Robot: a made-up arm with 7 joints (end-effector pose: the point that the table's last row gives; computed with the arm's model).
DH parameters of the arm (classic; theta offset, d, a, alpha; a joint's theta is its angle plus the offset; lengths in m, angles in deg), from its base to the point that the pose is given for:
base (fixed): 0.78 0 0.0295 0
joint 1: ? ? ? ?
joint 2: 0 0.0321 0.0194 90
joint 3: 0 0.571 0.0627 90
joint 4: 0 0.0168 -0.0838 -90
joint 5: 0 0.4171 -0.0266 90
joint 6: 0 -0.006 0.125 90
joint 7: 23.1 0 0.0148 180
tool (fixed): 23.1 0.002 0 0
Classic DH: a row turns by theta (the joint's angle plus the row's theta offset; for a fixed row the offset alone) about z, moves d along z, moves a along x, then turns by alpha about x.
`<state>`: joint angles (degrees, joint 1 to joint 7).
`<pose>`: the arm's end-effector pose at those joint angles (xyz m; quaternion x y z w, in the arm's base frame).
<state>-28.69 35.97 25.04 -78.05 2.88 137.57 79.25</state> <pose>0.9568 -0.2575 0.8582 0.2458 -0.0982 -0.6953 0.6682</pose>
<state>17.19 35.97 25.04 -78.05 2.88 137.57 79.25</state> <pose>0.8602 0.4865 0.8582 0.2646 0.0054 -0.3799 0.8864</pose>
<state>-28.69 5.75 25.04 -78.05 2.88 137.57 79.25</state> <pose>0.6649 -0.0978 1.2601 0.3126 -0.3346 -0.6028 0.6534</pose>
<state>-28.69 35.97 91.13 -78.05 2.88 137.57 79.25</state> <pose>0.7901 0.2006 1.1240 0.5440 0.1188 -0.2778 0.7828</pose>
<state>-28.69 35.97 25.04 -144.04 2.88 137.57 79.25</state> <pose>0.6637 -0.0924 0.3799 -0.0949 0.3509 -0.6283 0.6878</pose>
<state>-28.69 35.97 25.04 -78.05 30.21 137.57 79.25</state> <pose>0.9433 -0.3021 0.8275 0.3847 0.0314 -0.7508 0.5361</pose>
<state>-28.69 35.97 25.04 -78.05 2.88 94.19 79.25</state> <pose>0.9689 -0.2328 0.7725 0.0337 0.2073 -0.6648 0.7169</pose>
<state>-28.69 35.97 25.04 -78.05 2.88 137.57 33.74</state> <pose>0.9668 -0.2586 0.8636 0.1887 -0.1856 -0.3828 0.8851</pose>
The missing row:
joint 1: -0.78 0.443 0.0268 -90
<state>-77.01 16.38 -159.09 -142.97 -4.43 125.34 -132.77</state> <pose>-0.2040 0.2926 0.8303 0.0793 -0.0278 -0.7721 0.6299</pose>
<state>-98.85 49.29 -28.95 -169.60 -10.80 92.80 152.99</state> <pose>-0.1120 -0.2294 0.2977 0.3818 -0.7951 0.2663 0.3887</pose>
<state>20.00 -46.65 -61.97 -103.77 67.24 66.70 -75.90</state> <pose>0.0679 -0.5178 1.0377 0.4680 -0.6217 0.3967 0.4868</pose>
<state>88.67 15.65 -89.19 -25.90 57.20 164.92 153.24</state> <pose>0.1162 0.2045 1.4732 0.8986 0.2246 -0.3462 0.1488</pose>
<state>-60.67 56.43 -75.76 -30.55 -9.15 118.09 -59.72</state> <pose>0.3943 -0.9462 0.9985 -0.4723 0.4711 -0.1816 0.7225</pose>
